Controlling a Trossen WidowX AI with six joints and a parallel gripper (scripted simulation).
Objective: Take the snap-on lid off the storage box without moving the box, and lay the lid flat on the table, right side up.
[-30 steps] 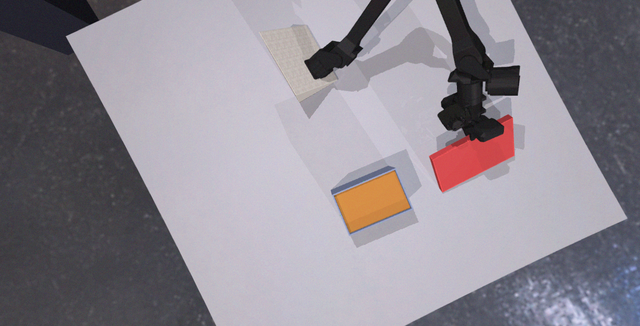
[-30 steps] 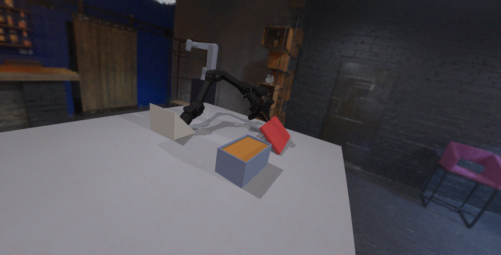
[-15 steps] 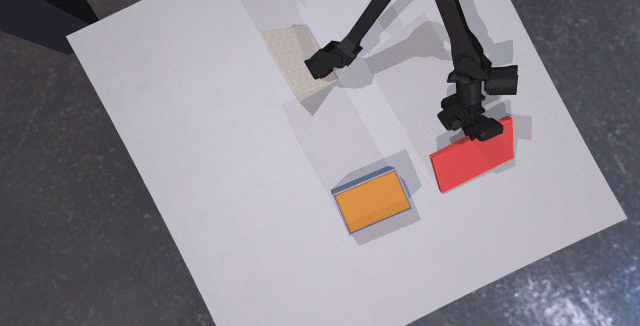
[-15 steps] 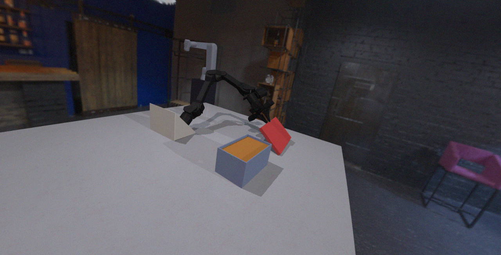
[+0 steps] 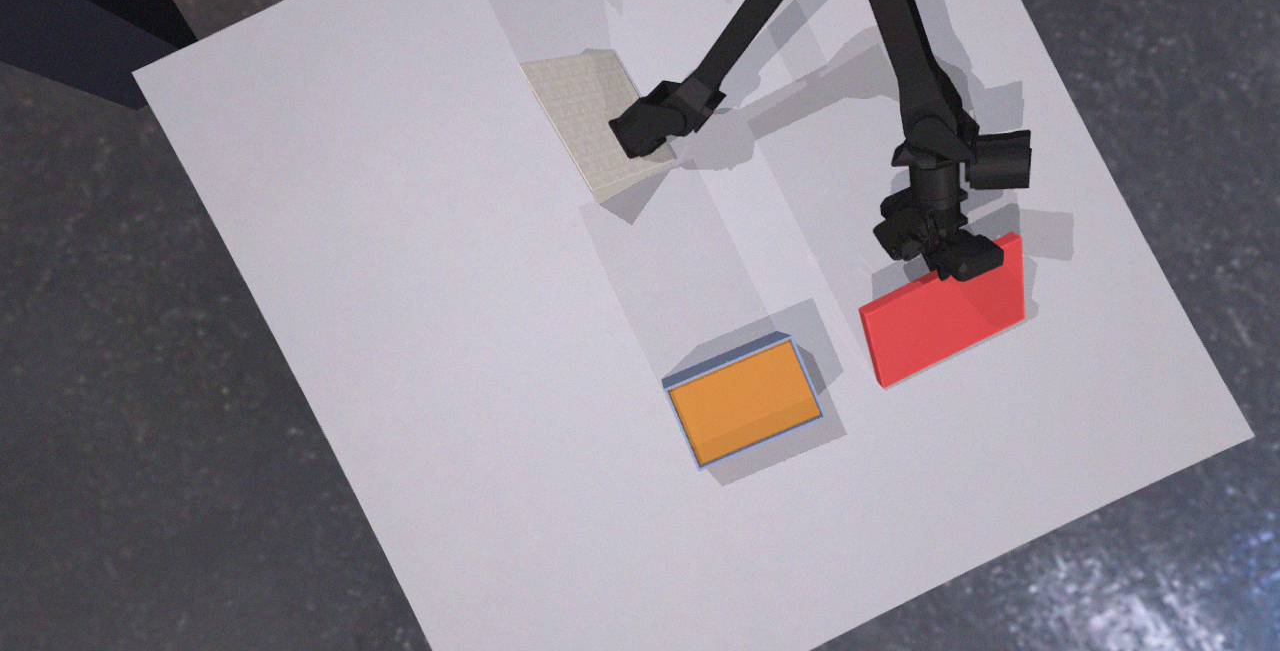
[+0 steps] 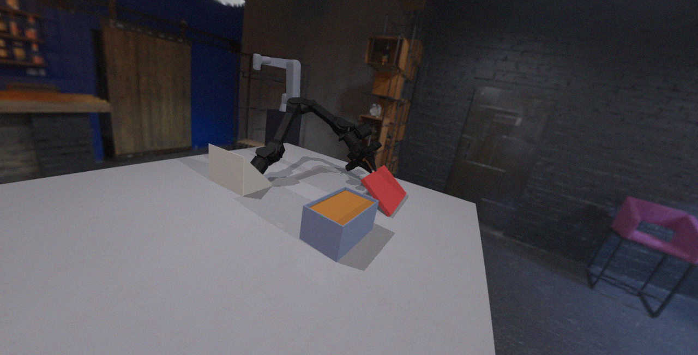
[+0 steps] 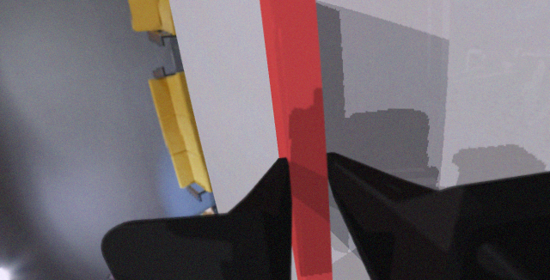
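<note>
My gripper tip is 7 cm short of the red lid and 5 cm above it. From my gripper tip the other things lie so: blue-grey storage box: 33 cm to the right, 6 cm below, 2 cm ahead.
</note>
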